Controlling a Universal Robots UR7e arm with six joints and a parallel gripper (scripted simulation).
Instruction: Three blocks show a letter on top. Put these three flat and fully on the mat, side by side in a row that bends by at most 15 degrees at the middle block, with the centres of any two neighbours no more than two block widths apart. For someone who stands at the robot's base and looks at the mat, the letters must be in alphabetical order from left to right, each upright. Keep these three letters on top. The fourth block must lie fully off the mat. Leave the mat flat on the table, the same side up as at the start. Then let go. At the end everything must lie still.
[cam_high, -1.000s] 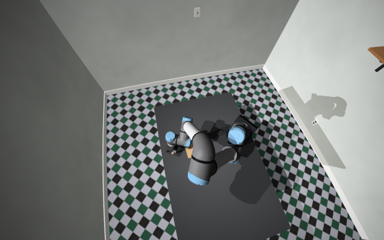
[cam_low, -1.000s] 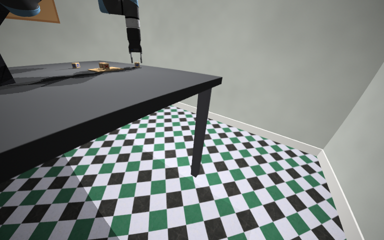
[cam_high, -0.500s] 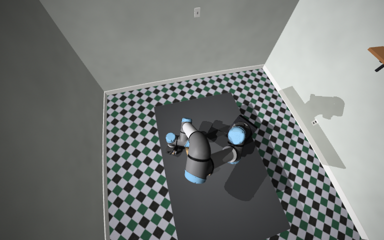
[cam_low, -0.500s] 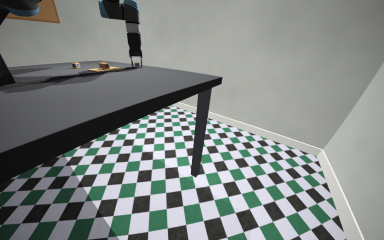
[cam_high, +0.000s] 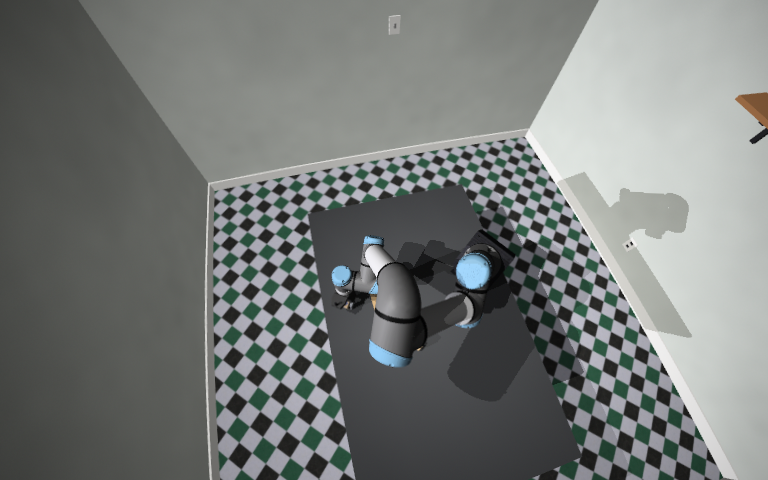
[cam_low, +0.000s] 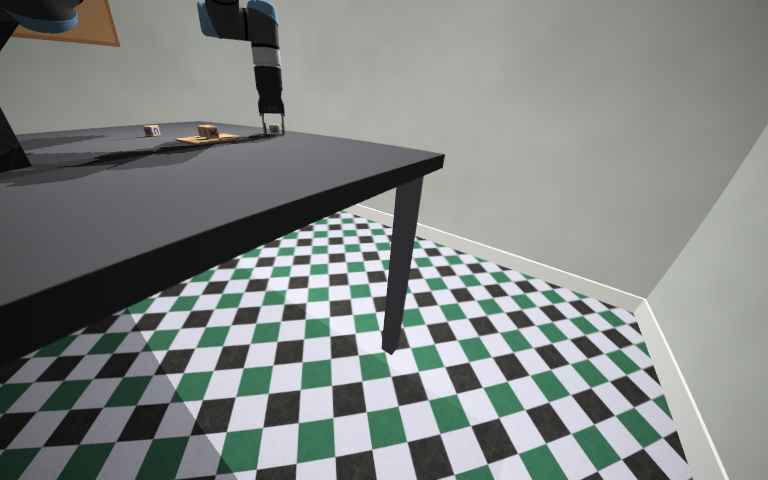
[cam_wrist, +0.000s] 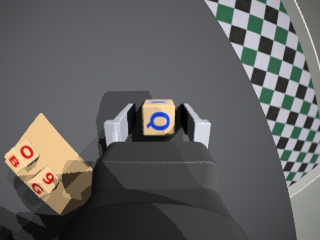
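Right now the G block is 190 mm behind my hand and 50 mm to the right of it. From my hand the other things lie so: mat 180 mm behind, 50 mm to the right, 20 mm below.
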